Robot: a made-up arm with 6 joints.
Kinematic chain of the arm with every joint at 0, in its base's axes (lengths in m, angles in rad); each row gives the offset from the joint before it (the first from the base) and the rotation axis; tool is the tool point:
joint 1: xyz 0 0 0.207 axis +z
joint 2: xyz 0 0 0 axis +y
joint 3: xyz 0 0 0.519 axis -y
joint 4: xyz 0 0 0 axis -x
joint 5: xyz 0.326 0 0 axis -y
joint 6: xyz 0 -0.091 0 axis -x
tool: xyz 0 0 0
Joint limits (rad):
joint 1: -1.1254..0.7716
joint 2: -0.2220..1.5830
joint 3: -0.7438..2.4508
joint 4: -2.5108..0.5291
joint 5: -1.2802..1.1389
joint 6: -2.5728..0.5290
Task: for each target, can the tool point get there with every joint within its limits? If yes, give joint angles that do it. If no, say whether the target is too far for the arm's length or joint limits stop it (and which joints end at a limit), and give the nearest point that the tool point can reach.
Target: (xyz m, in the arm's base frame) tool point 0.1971 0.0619 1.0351
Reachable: yes | joints 0.4728 0.3074 1.9919 -1.1803 -0.8195 -1.9349
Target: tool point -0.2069 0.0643 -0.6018
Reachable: no: joint limits stop it (at a limit: joint 1, joint 2) | nearest point 0.1824 0.2644 -0.0622 | short by 0.695 m
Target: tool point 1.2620 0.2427 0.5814
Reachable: no: too far | nearest point 0.8084 0.1555 0.4468 | short by 0.481 m
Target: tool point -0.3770 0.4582 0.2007
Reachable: no: joint limits stop it (at a limit: joint 1, joint 3, joint 4) | nearest point 0.1829 0.2804 0.1652 | short by 0.588 m
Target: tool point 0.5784 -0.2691 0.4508
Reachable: yes | joints -0.2923 0.7163 0.2448 0.0052 -0.2575 -0.3486
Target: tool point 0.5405 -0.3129 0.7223
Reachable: yes | joints -0.3795 0.6314 0.8986 0.1178 -0.2819 0.1371
